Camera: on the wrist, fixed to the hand. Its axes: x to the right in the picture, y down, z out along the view.
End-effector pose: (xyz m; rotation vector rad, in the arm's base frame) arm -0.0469 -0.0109 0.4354 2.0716 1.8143 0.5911
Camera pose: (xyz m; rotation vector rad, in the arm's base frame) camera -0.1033 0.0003 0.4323 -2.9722 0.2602 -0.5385
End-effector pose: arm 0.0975 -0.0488 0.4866 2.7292 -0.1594 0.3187
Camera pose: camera 0.1050 0.0081 0.4921 -1.9968 2.3165 -0.5280
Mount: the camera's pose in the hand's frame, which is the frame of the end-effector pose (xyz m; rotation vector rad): 0.0048 -0.0514 -0.0256 0.1519 -0.1188 1.6241
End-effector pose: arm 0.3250 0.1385 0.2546 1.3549 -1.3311 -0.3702
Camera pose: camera 0.3720 0.1320 0.2219 0.0349 -2.1076 0.7752
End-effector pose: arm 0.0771 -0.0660 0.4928 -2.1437 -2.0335 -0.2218
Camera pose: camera 0.0264 -0.0647 0.5202 -2.8686 0.1305 0.2855
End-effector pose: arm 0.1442 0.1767 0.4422 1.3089 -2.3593 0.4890
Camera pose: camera 0.1904 0.1598 0.4722 0.8087 2.7556 -0.8911
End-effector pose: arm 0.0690 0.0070 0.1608 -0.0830 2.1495 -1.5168
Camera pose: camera 0.0418 0.0083 0.2116 1.2398 1.1758 -0.5764
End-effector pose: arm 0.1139 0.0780 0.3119 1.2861 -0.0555 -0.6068
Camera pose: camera 0.1072 0.0907 0.2561 0.9473 -1.1322 0.7385
